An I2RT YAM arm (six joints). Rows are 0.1 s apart.
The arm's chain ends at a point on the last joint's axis. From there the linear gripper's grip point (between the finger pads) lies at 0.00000 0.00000 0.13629 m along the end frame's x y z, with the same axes.
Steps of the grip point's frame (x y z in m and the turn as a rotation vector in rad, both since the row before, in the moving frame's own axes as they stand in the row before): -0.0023 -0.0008 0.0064 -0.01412 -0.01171 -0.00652; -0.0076 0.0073 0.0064 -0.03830 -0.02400 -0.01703; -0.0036 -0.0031 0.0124 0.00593 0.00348 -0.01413; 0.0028 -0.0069 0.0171 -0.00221 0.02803 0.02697; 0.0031 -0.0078 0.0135 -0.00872 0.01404 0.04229; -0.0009 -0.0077 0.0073 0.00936 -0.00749 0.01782; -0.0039 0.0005 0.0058 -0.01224 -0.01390 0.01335
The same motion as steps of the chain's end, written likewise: -0.0007 -0.0027 0.0064 -0.01412 -0.01171 -0.00652; -0.0044 0.0021 0.0065 -0.03830 -0.02400 -0.01703; -0.0041 -0.0023 0.0124 0.00593 0.00348 -0.01413; -0.0010 -0.0073 0.0172 -0.00221 0.02803 0.02697; 0.0012 -0.0090 0.0135 -0.00872 0.01404 0.04229; 0.0001 -0.0064 0.0073 0.00936 -0.00749 0.01782; -0.0020 -0.0012 0.0058 -0.01224 -0.01390 0.01335
